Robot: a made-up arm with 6 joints.
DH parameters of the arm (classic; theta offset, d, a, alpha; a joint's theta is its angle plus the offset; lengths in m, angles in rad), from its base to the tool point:
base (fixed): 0 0.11 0 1.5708
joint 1: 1.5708 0 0.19 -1.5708
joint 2: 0 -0.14 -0.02 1.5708
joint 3: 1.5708 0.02 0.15 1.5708
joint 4: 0 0 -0.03 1.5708
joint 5: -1.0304 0 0.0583 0
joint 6: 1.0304 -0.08 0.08 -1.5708
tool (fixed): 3.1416 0 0 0
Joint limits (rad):
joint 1: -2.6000..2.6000
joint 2: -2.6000..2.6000
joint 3: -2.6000..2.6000
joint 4: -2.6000..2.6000
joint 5: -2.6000..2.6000
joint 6: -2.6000..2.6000
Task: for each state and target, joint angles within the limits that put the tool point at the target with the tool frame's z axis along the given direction. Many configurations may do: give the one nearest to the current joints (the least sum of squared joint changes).
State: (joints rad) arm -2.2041 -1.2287 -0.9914 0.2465 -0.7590 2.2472
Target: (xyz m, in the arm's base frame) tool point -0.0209 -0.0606 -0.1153 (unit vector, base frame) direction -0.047 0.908 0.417
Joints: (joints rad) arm -2.5975 -0.6775 -1.2197 0.5568 -0.5482 2.6000
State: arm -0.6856 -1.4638 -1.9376 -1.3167 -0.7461 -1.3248
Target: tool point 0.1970 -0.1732 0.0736 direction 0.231 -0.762 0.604
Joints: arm -0.3826 -1.6558 -2.4589 -1.0198 -0.7384 -1.4195
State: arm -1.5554 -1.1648 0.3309 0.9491 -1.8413 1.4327
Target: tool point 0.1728 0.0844 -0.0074 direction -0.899 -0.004 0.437
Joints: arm -1.4413 -1.2576 0.5737 0.9254 -2.4797 0.9944
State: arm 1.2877 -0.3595 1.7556 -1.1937 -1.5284 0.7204
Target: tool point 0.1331 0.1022 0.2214 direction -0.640 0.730 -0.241
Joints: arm 0.9850 -0.7882 1.2370 -1.1022 -1.6517 0.5440
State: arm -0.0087 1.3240 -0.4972 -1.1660 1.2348 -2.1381
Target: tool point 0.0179 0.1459 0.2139 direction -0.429 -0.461 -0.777
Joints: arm -0.3636 2.1689 -1.2258 -1.4205 0.9100 -2.5597
